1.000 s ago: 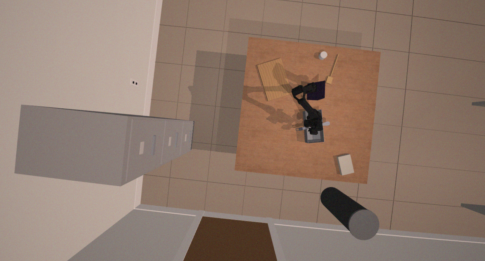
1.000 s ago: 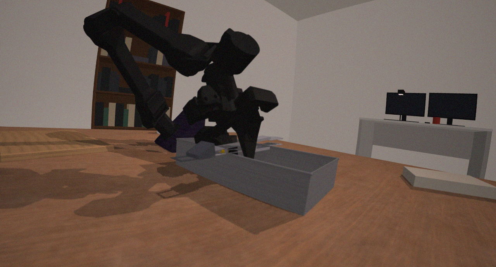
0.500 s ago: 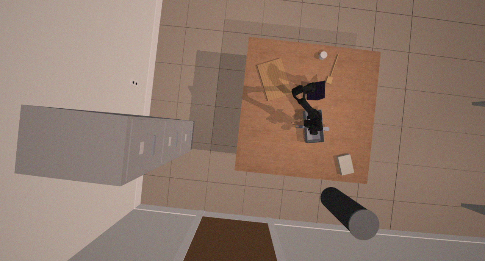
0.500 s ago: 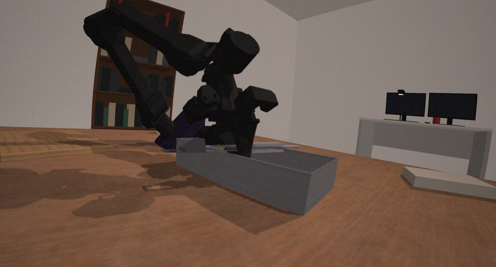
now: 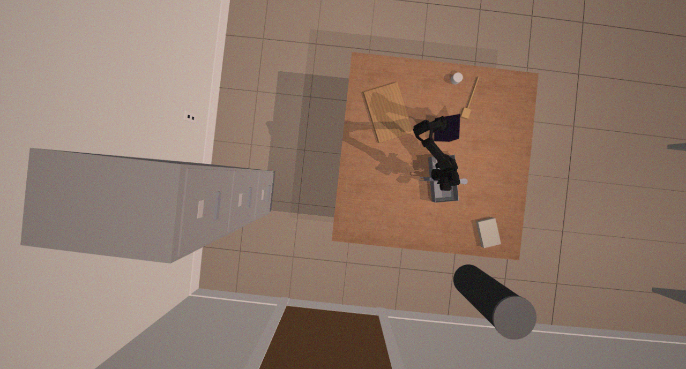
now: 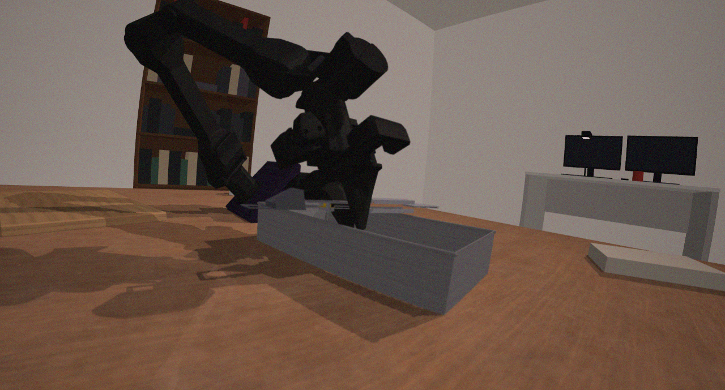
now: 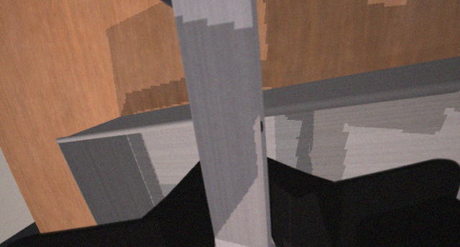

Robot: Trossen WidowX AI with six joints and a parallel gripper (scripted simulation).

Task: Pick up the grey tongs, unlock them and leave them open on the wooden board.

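Right now the grey roasting tin is 50 mm to the left of my gripper tip, 30 mm behind it and 20 mm below it. From my gripper tip the other things lie so: white cup 710 mm behind, 120 mm to the left, 30 mm below; wooden board 460 mm behind, 340 mm to the right, 40 mm below.
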